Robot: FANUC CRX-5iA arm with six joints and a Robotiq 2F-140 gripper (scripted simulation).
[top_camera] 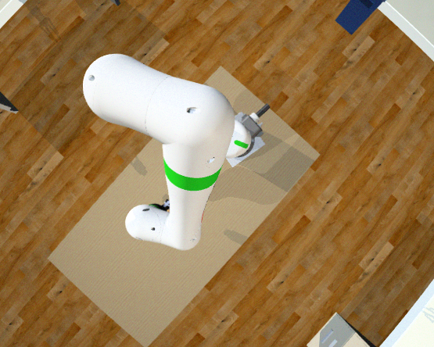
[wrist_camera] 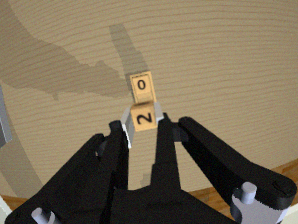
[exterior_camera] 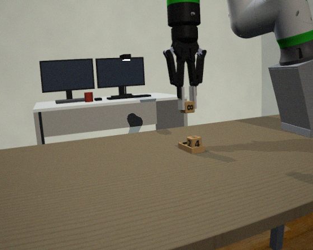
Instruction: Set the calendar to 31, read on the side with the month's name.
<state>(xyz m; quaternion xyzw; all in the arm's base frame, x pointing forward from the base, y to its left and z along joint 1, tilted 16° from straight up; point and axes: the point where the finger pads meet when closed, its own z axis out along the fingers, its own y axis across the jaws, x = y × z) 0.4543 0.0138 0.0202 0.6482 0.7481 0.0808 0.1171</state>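
Right now my hand is 140 mm above the small wooden tray and 20 mm to the right of it. The rest, counted from my hand: wooden number cube 30 mm below.
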